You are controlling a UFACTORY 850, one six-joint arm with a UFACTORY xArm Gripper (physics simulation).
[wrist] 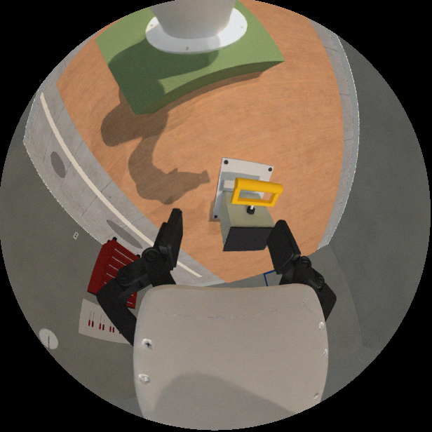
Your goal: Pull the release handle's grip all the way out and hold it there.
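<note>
The release handle's yellow grip (258, 186) is a closed loop in front of a grey-green housing (244, 220) with a dark end face. A short black and white stem (251, 209) shows between the grip and the housing. The housing stands on a light metal base plate (219, 192) with dark bolts at its corners. My gripper (229, 226) is open, with nothing between its fingers. In the wrist view the grip lies above and to the right of the middle between the fingertips, and the right fingertip shows beside the housing's dark end. The grip appears apart from both fingers.
The wooden table top (295, 115) carries a green block (200, 70) under the white robot base (235, 30). The arm's shadow falls left of the handle. Beyond the table are a red cabinet (102, 272), a pale board with small tools (95, 332) and a blue frame (265, 278).
</note>
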